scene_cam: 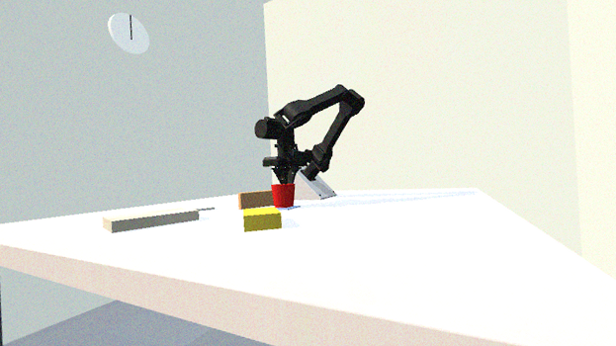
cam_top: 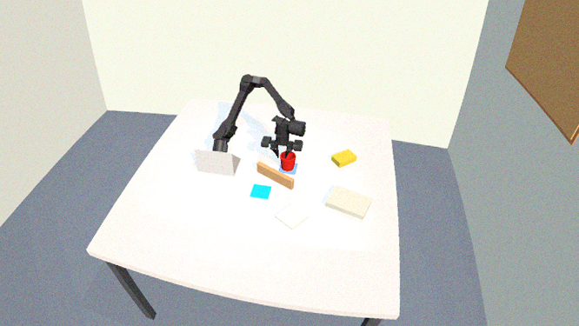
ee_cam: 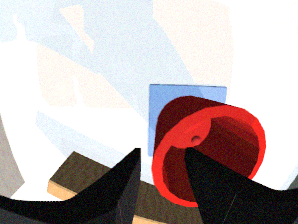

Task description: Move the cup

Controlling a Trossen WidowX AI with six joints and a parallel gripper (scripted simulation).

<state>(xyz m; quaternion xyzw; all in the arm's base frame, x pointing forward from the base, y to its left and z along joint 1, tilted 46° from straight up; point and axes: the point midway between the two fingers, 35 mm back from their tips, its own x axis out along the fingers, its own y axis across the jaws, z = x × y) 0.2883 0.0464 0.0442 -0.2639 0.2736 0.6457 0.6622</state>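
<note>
My gripper tip is 30 mm short of the red cup and 20 mm above it. Round my gripper tip: wooden block: 20 mm behind, 90 mm to the right, 40 mm below; then light blue pad: 30 mm ahead, 70 mm below; then yellow block: 300 mm ahead, 100 mm to the left, 40 mm below.
</note>
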